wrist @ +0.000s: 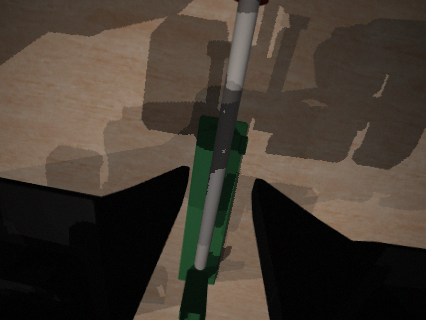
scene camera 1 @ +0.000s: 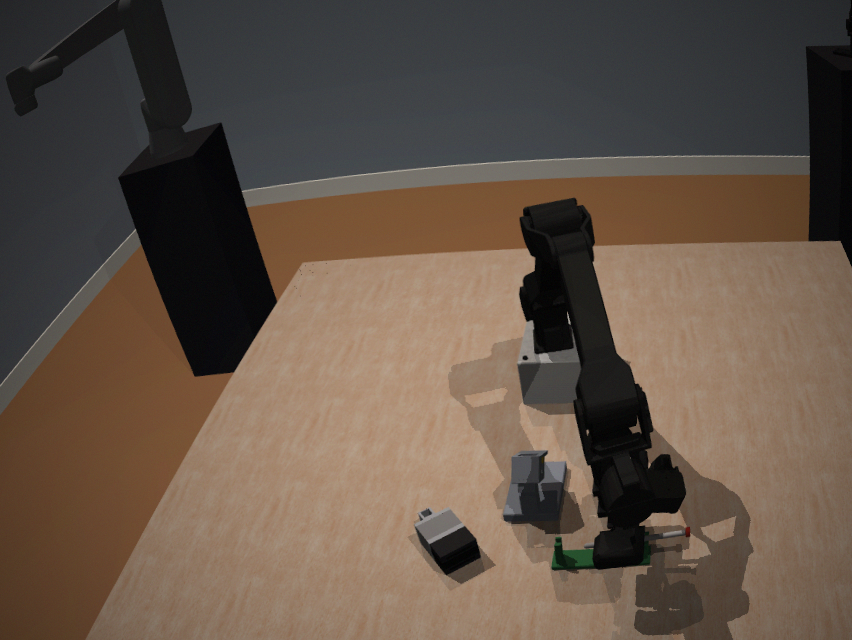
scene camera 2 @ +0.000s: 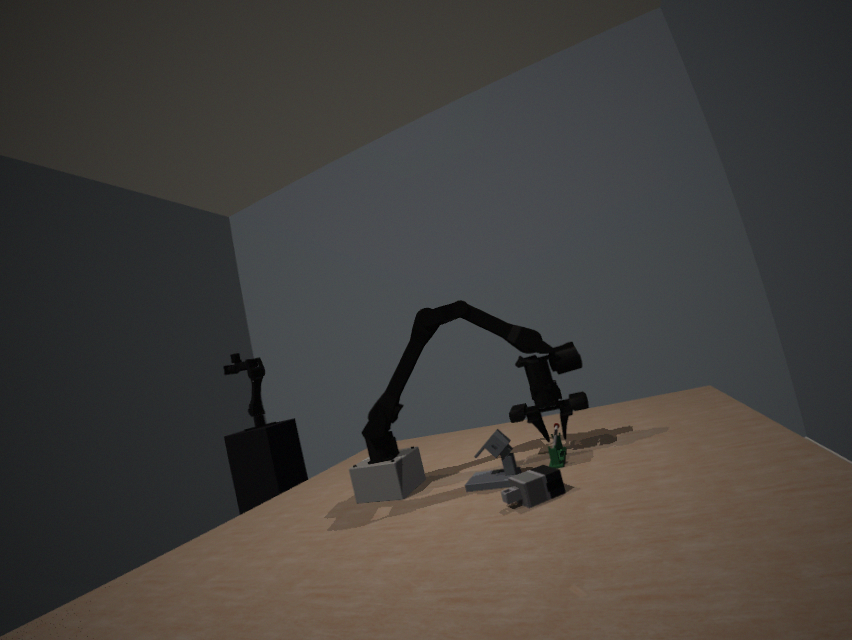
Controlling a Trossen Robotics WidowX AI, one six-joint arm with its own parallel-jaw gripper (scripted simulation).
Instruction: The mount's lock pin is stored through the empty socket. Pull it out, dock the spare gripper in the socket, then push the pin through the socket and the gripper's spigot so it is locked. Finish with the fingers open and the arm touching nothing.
Scene:
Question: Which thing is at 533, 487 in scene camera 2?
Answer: A spare gripper.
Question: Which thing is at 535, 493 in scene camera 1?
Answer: A grey mount.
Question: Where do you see a spare gripper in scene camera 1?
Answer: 448, 541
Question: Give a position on a green cradle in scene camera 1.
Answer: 562, 559

